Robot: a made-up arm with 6 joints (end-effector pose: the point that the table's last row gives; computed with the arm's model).
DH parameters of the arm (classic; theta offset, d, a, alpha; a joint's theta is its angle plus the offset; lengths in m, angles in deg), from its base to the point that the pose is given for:
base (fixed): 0 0.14 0 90
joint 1: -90 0.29 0.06 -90
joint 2: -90 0 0.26 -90
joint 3: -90 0.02 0.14 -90
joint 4: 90 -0.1 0.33 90
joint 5: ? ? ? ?
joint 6: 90 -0.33 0.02 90
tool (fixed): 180 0.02 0 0
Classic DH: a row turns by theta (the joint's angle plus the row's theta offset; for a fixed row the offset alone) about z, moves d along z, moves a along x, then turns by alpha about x.
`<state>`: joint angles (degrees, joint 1 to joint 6).
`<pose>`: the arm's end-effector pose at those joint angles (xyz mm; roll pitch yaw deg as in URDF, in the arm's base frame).
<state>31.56 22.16 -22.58 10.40 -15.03 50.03</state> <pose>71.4 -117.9 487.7 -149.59 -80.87 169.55</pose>
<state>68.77 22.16 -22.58 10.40 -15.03 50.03</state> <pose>-153.4 -117.9 460.1 -158.32 -43.78 177.72</pose>
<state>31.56 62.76 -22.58 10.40 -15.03 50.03</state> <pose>52.9 -366.9 517.7 133.95 -54.48 -94.90</pose>
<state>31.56 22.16 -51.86 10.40 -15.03 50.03</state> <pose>-189.8 -71.8 349.3 -113.06 -65.59 157.48</pose>
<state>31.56 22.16 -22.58 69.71 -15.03 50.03</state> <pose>-245.2 -293.5 371.5 169.31 -24.27 -159.33</pose>
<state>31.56 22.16 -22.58 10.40 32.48 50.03</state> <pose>-92.3 -233.8 667.3 118.50 -60.04 -64.94</pose>
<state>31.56 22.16 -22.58 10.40 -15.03 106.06</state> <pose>96.2 -109.4 483.5 -174.87 -25.98 -162.61</pose>
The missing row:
joint 5: 0 0.36 -0.05 -90
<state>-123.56 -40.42 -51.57 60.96 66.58 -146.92</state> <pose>666.0 -78.0 117.0 40.65 -57.42 -125.98</pose>
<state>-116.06 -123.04 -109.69 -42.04 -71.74 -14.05</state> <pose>155.6 -527.2 402.3 -20.95 -5.70 -100.63</pose>
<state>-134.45 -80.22 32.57 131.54 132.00 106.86</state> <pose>300.0 -465.2 553.6 125.45 54.94 4.13</pose>
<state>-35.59 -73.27 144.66 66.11 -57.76 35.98</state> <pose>293.7 -180.4 665.0 120.37 -22.92 50.10</pose>
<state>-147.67 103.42 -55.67 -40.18 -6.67 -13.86</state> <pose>231.6 -357.1 -176.9 177.10 47.27 86.19</pose>
